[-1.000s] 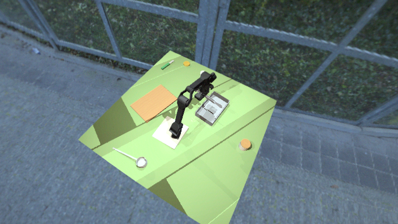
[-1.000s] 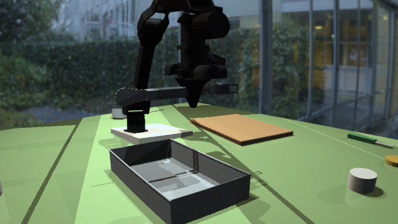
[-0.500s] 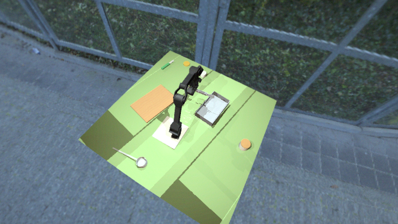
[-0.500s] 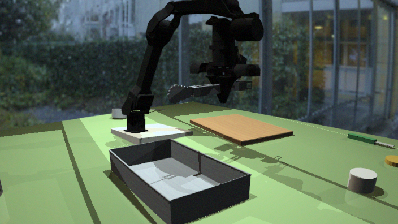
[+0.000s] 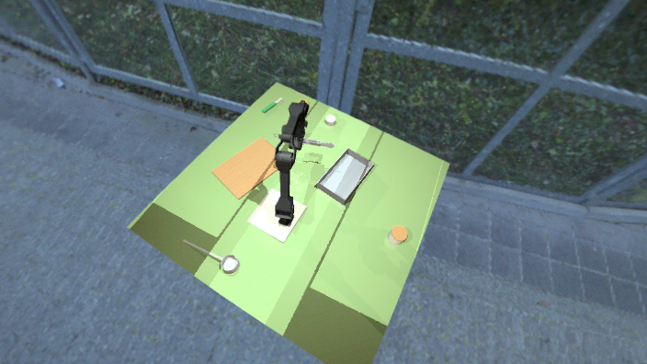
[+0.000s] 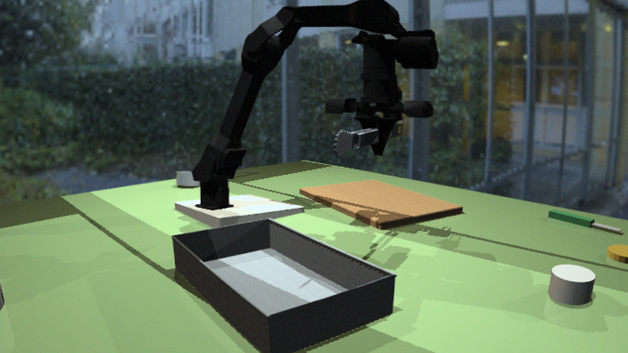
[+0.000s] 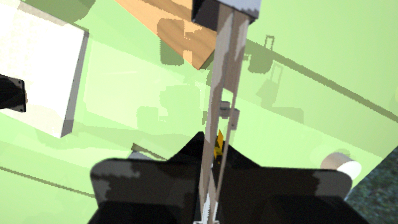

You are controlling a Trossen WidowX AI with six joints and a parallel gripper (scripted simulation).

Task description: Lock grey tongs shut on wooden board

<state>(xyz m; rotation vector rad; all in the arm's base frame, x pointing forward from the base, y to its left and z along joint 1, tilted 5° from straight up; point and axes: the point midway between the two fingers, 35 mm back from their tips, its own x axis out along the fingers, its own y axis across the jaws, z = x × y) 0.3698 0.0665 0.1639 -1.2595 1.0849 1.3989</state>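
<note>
My gripper tip is now 230 mm to the right of the wooden board, 150 mm above it and 130 mm past it. The rest, counted from my gripper tip: yellow lock piece 40 mm above, 20 mm to the left; then dark roasting tin 290 mm to the right, 130 mm below; then green-handled tool 370 mm ahead, 320 mm to the left, 150 mm below.
</note>
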